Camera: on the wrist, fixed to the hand. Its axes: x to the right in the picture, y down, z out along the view.
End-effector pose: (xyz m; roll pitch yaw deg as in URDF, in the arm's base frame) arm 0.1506 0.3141 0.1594 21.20 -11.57 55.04
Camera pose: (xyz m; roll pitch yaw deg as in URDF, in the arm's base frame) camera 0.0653 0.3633 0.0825 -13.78 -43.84 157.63
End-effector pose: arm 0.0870 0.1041 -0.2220 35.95 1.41 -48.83
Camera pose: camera 0.1561 0.1976 -0.2676 4.55 -60.00 40.46
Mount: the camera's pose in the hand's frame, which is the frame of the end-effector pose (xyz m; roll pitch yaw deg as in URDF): -0.0238 0.0648 -0.1041 2.85 -24.05 90.95
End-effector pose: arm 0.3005 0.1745 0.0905 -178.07 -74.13 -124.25
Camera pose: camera 0.3029 0.2993 0.0955 -101.13 7.72 170.65
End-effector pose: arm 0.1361 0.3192 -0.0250 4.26 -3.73 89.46
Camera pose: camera 0.0636 0.3026 -0.1253 -1.46 -28.18 -177.55
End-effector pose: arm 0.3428 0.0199 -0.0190 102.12 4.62 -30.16
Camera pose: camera 0.3725 0.1046 0.0679 176.61 -53.68 -115.32
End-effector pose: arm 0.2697 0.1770 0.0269 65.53 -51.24 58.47
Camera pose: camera 0.1518 0.2173 0.0183 -86.43 -37.89 -122.06
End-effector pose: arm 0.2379 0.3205 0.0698 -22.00 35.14 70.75
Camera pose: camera 0.1887 0.2434 -0.0153 38.37 -2.18 160.28
